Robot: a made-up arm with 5 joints. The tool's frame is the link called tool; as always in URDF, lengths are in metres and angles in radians. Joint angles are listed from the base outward. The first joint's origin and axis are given. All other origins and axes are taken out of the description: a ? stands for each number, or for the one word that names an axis. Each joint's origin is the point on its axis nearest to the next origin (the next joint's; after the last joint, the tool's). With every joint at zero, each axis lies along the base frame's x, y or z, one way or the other. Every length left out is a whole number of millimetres.
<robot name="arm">
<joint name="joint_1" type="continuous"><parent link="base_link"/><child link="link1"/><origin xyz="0.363 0 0.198" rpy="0 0 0"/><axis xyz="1 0 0"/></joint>
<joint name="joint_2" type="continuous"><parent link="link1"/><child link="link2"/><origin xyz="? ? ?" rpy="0 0 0"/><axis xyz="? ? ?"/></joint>
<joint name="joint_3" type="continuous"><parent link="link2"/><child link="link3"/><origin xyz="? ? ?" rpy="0 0 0"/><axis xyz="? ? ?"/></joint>
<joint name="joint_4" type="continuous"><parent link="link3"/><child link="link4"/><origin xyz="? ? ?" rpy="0 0 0"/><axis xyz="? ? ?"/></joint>
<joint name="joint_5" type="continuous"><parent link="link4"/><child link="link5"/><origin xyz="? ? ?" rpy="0 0 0"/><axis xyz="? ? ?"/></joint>
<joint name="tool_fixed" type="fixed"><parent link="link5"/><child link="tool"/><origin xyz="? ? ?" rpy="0 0 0"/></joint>
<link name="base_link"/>
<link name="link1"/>
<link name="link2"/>
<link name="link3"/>
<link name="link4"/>
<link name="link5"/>
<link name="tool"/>
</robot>
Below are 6 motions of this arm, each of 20 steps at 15 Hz.
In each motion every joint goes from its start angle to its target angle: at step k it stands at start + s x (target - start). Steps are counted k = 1, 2, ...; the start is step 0. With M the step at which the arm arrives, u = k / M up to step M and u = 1 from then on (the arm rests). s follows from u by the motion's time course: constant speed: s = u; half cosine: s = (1 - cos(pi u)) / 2; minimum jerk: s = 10 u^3 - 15 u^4 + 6 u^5.
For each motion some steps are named. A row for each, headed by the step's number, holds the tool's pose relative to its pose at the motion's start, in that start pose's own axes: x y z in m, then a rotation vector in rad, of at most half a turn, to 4 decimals.
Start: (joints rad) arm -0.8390 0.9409 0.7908 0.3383 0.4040
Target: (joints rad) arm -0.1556 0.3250 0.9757 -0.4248 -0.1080
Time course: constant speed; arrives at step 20
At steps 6, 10, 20:
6: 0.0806 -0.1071 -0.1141 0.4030 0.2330 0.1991
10: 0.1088 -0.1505 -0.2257 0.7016 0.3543 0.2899
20: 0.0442 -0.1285 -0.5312 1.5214 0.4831 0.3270

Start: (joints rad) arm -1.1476 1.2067 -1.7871 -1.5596 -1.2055
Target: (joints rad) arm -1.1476 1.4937 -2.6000 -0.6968 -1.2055
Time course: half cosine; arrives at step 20
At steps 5, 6, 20:
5: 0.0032 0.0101 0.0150 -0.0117 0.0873 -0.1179
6: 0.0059 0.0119 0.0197 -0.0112 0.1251 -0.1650
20: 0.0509 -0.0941 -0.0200 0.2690 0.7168 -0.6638

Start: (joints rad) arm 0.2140 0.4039 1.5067 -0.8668 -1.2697
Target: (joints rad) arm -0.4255 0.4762 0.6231 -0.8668 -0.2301
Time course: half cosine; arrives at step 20
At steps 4, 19, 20:
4: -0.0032 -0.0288 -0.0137 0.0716 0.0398 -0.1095
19: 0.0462 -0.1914 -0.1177 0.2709 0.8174 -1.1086
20: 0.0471 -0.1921 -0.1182 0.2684 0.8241 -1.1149

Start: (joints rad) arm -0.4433 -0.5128 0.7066 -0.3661 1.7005
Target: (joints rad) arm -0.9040 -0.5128 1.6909 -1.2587 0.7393
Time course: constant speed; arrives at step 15
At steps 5, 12, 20:
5: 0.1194 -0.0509 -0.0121 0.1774 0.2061 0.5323
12: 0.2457 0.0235 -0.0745 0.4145 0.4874 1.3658
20: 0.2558 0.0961 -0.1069 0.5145 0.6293 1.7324

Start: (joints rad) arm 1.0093 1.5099 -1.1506 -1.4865 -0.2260
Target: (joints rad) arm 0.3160 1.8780 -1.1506 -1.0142 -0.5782
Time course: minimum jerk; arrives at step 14
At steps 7, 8, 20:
7: 0.0118 0.1201 0.0588 -0.1015 -0.1075 0.5024
8: 0.0055 0.1507 0.0732 -0.1281 -0.1374 0.6314
20: -0.0302 0.2276 0.1098 -0.2022 -0.2245 0.9821

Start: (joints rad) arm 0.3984 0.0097 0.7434 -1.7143 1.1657
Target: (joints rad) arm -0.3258 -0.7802 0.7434 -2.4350 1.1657
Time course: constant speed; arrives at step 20
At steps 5, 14, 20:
5: 0.0946 0.0457 -0.0462 -0.1651 0.2660 -0.0776
14: 0.2099 0.0143 -0.1640 -0.3898 0.6919 -0.4118
20: 0.2227 -0.0841 -0.2143 -0.4542 0.9073 -0.7525

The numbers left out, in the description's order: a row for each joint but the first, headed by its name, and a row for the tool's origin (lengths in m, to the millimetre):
joint_2: xyz 0 -0.012 -0.121, axis 0 0 -1
joint_3: xyz 0.087 0.005 0, axis 0 -1 0
joint_4: xyz 0.155 0 0.033, axis -1 0 0
joint_5: xyz 0 -0.105 0.379, axis 0 0 -1
tool: xyz -0.037 -0.092 0

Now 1 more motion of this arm.
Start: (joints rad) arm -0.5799 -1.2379 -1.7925 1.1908 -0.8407
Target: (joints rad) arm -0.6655 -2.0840 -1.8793 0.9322 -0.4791
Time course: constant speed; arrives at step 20
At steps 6, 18, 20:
6: 0.0810 0.0331 0.0350 -0.0626 0.1751 -0.0876
18: 0.2551 0.1129 0.0542 -0.2441 0.5051 -0.2745
20: 0.2841 0.1276 0.0505 -0.2823 0.5564 -0.3070

